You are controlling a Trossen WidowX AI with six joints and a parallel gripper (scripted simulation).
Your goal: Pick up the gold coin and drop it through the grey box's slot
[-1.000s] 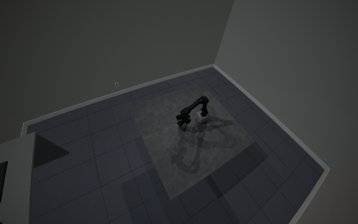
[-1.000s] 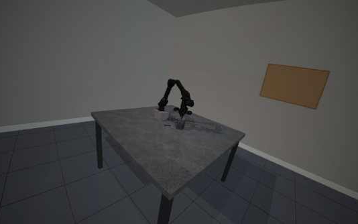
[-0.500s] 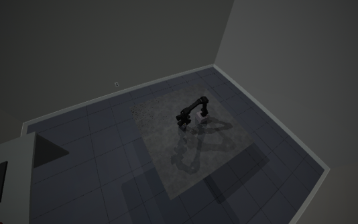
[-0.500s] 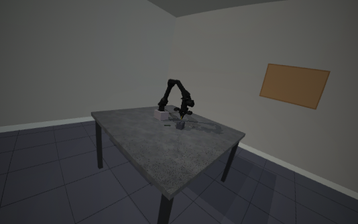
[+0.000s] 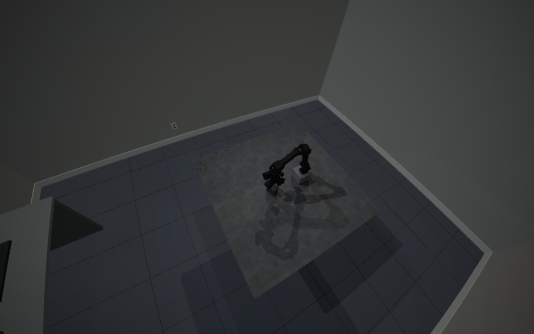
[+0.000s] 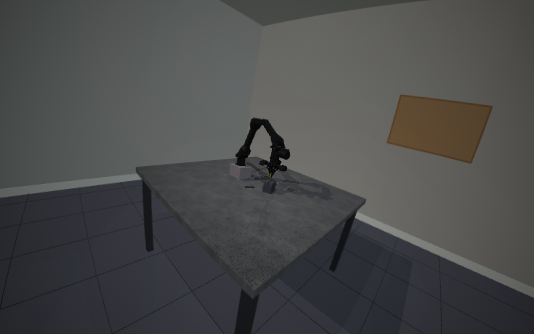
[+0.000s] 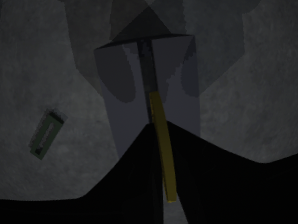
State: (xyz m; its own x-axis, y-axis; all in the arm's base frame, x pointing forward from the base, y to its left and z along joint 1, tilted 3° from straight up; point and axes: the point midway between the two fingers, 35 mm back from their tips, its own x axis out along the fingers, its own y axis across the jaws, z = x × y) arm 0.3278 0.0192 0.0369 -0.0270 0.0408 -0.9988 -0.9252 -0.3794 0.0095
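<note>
My gripper tip is now 10 mm below the gold coin.
</note>
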